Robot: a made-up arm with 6 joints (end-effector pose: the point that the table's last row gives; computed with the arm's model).
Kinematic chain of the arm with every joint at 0, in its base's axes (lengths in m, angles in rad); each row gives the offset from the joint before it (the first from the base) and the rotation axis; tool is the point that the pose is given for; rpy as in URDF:
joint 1: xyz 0 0 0.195 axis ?
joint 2: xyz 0 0 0 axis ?
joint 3: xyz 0.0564 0 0.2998 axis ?
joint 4: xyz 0.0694 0 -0.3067 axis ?
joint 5: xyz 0 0 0 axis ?
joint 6: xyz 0.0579 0 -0.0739 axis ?
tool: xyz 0 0 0 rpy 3.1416 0 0
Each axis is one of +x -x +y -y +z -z.
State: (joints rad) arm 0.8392 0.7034 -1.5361 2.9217 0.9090 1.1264
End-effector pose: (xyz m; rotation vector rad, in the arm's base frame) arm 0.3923 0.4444 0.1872 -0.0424 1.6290 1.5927
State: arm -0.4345 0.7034 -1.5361 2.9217 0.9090 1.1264
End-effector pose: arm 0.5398 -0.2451 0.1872 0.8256 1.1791 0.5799
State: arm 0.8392 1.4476 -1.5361 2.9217 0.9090 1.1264
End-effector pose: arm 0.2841 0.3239 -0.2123 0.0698 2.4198 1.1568
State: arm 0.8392 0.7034 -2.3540 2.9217 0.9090 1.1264
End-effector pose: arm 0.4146 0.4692 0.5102 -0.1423 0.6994 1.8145
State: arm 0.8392 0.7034 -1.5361 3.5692 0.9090 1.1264
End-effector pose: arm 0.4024 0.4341 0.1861 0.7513 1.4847 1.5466
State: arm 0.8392 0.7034 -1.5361 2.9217 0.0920 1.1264
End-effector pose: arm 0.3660 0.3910 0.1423 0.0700 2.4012 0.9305
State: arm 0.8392 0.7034 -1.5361 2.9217 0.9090 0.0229
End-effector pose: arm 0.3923 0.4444 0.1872 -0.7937 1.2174 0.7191
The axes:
joint 1: +z
joint 2: +y
joint 3: +y
joint 4: -z
joint 5: +y
joint 6: -z

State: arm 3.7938 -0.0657 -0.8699 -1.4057 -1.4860 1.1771
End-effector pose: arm -0.1842 -0.2381 0.4127 1.4121 -1.1194 1.7895
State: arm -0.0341 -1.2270 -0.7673 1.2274 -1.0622 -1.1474
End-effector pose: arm -0.0412 -0.0860 0.5609 0.8247 -1.1452 2.2510
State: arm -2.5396 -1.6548 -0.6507 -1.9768 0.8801 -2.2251
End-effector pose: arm 0.0387 0.0490 0.5505 -1.0531 0.2150 2.1562
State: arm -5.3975 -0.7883 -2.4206 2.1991 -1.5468 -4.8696
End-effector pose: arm -0.0888 -0.2049 0.6947 1.1175 1.1672 1.1152
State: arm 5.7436 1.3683 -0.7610 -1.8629 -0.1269 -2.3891
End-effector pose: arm 0.1474 -0.0137 -0.1346 0.7073 -2.5935 -0.7701
